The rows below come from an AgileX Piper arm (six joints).
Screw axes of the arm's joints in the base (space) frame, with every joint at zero. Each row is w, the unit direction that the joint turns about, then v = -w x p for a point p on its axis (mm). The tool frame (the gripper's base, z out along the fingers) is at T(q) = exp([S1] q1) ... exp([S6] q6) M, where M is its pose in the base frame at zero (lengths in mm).
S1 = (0, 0, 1, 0, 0, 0)
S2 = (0, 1, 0, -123, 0, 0)
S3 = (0, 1, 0, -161.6, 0, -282.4)
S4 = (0.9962, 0, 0.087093, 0, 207.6, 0)
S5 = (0, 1, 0, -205.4, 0, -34.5)
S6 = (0.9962, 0, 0.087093, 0, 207.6, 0)
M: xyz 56.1 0 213.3 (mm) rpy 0 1.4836 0 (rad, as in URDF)
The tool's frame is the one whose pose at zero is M.
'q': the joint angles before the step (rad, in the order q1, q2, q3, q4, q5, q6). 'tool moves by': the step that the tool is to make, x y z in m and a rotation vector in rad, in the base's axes. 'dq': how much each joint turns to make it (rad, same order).
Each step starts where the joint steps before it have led.
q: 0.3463 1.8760 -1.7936 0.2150 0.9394 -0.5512
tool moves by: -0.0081 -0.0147 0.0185 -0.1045 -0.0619 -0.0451
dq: -0.0002 -0.0506 0.0001 -0.1526 0.0217 0.0550
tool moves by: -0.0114 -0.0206 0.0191 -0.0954 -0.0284 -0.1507
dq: 0.0000 -0.0544 -0.0004 -0.2027 0.0659 0.1665
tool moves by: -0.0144 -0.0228 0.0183 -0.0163 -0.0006 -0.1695
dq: -0.0196 -0.0554 0.0003 -0.1084 0.0872 0.1504
